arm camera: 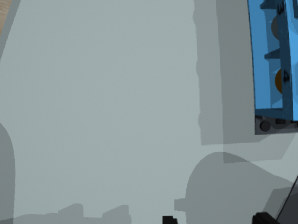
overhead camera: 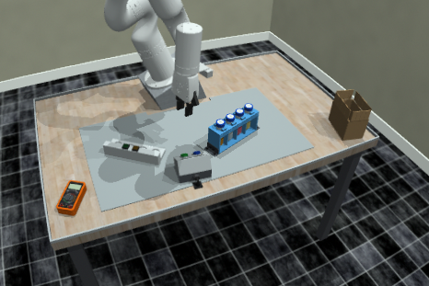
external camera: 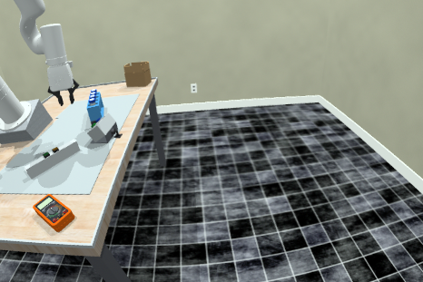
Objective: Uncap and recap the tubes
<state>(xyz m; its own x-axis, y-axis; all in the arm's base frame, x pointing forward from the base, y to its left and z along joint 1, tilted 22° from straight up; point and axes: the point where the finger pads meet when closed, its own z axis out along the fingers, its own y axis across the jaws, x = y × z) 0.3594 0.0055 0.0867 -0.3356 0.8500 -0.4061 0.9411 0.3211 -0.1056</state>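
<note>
The blue-and-white cap is 6 cm ahead of my hand, 12 cm to the left of it and 6 cm below it. Round my hand: green key (13 cm ahead, 4 cm to the right, 11 cm below); blue key (13 cm ahead, 11 cm below); key housing (15 cm ahead, 2 cm to the right, 12 cm below).
</note>
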